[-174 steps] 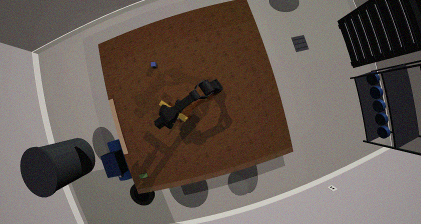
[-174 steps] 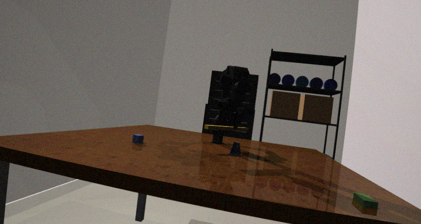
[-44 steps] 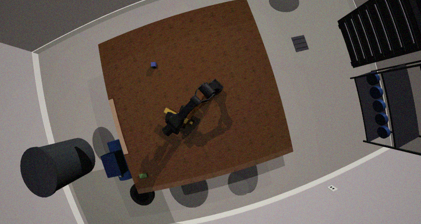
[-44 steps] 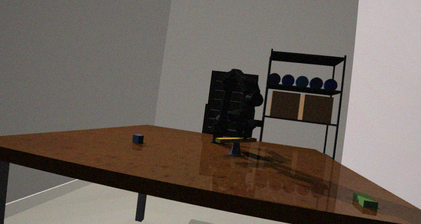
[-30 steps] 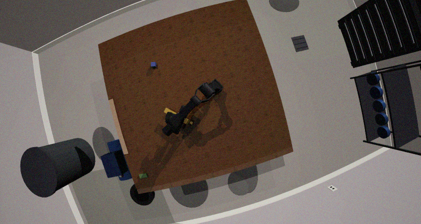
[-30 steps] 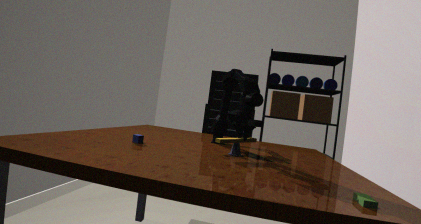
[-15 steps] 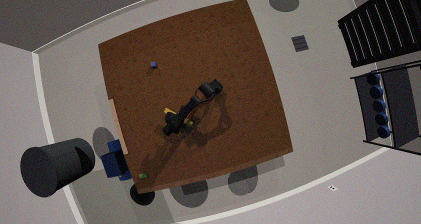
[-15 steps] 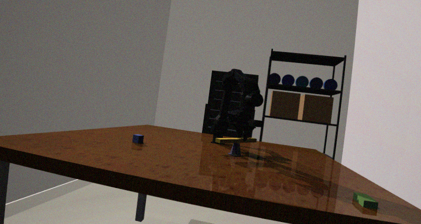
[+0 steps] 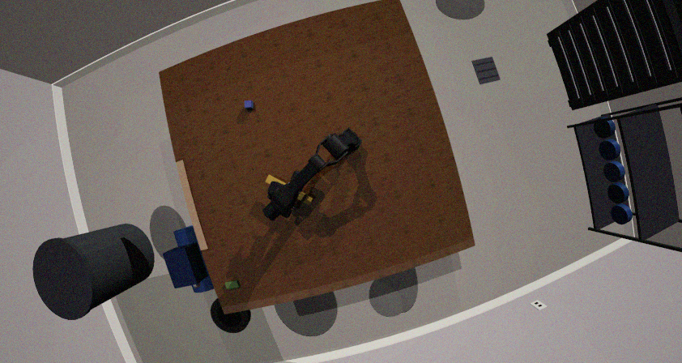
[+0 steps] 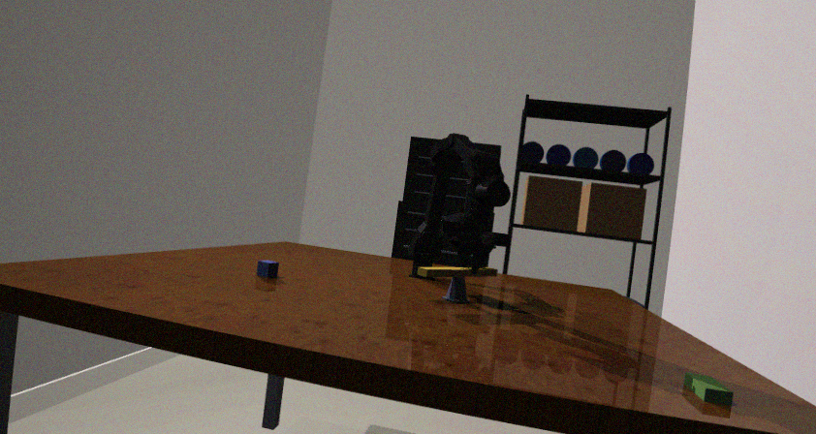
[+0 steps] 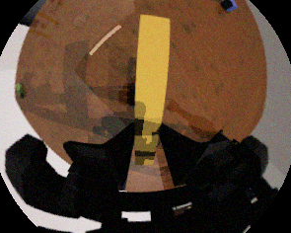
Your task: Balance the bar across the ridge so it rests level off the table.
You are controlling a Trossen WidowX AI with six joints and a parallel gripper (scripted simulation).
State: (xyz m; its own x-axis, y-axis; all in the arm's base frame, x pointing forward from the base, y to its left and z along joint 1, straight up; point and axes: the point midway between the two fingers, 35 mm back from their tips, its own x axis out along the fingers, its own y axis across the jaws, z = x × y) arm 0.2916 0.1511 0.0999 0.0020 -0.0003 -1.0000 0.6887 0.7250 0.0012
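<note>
Now: the yellow bar 2 cm ahead of my gripper tip and 2 cm to the right of it. Also, from my gripper tip: blue cube: 11 cm ahead, 45 cm to the right, 5 cm below; green block: 45 cm ahead, 35 cm to the left, 6 cm below.
</note>
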